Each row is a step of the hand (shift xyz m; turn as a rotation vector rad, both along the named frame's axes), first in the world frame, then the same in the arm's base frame.
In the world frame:
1: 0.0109 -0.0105 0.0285 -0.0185 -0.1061 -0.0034
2: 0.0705 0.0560 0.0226 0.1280 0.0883 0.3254
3: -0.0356 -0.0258 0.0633 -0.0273 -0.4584 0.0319
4: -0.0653 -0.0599 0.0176 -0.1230 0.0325 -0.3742
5: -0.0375 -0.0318 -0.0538 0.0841 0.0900 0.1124
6: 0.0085 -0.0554 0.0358 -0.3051 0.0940 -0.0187
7: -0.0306 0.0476 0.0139 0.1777 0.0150 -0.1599
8: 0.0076 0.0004 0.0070 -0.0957 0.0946 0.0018
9: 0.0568 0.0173 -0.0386 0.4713 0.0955 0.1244
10: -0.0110 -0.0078 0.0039 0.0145 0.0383 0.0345
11: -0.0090 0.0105 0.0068 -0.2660 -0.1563 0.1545
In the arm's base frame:
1: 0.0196 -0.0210 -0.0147 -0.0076 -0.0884 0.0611
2: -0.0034 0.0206 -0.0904 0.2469 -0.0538 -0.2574
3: 0.0689 -0.0290 0.0187 -0.0138 -0.4126 0.2036
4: 0.0367 -0.0371 0.0738 -0.2785 0.1745 0.2196
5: -0.0358 -0.0011 0.0635 0.0752 0.0217 -0.1473
6: 0.0219 -0.0627 0.0036 0.1253 0.1917 0.2232
7: 0.0312 0.0492 0.0009 -0.2177 -0.0012 -0.0999
8: 0.0031 -0.0041 -0.0090 0.0538 0.1166 0.0401
9: -0.0569 0.0074 -0.0415 -0.0796 -0.1059 -0.4787
10: 0.0073 -0.0044 0.0111 0.0292 0.0200 -0.0402
11: 0.0112 0.0106 0.0008 0.2341 -0.0950 0.2350

